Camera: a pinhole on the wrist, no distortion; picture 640 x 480 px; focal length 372.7 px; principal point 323.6 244.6 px. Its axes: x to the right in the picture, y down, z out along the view. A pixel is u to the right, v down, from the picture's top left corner.
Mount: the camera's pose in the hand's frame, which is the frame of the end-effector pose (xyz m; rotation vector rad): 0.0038 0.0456 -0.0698 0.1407 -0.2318 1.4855
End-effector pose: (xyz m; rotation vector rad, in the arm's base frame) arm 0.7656 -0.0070 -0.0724 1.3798 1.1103 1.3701
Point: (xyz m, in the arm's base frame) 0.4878 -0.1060 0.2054
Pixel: behind the camera
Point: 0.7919 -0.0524 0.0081
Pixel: 602 375
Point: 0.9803 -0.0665 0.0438
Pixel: 536 288
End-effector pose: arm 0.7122 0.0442 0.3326 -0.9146 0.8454 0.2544
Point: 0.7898 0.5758 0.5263
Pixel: 489 348
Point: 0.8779 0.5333 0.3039
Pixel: 567 192
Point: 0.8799 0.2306 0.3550
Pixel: 379 146
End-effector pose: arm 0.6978 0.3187 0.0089 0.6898 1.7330 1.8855
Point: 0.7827 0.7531 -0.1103
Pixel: 265 45
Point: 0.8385 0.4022 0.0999
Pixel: 472 318
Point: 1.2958 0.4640 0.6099
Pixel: outside the picture
